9 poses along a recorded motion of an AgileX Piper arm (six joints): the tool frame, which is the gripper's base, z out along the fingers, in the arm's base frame.
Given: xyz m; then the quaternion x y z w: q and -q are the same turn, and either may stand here.
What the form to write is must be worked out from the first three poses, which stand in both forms.
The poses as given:
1: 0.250 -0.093 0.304 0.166 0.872 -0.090 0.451
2: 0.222 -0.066 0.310 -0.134 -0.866 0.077 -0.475
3: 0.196 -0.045 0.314 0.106 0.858 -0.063 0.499
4: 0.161 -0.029 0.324 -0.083 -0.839 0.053 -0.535
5: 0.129 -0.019 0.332 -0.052 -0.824 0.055 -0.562
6: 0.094 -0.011 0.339 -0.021 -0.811 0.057 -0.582
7: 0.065 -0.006 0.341 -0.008 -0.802 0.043 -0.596
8: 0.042 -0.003 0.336 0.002 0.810 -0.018 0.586
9: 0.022 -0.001 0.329 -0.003 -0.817 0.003 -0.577
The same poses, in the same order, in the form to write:
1: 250 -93 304 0.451 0.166 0.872 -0.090
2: 222 -66 310 0.475 0.134 0.866 -0.077
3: 196 -45 314 0.499 0.106 0.858 -0.063
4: 161 -29 324 0.535 0.083 0.839 -0.053
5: 129 -19 332 0.562 0.052 0.824 -0.055
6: 94 -11 339 0.582 0.021 0.811 -0.057
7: 65 -6 341 0.596 0.008 0.802 -0.043
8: 42 -3 336 0.586 0.002 0.810 -0.018
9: 22 -1 329 0.577 0.003 0.817 -0.003
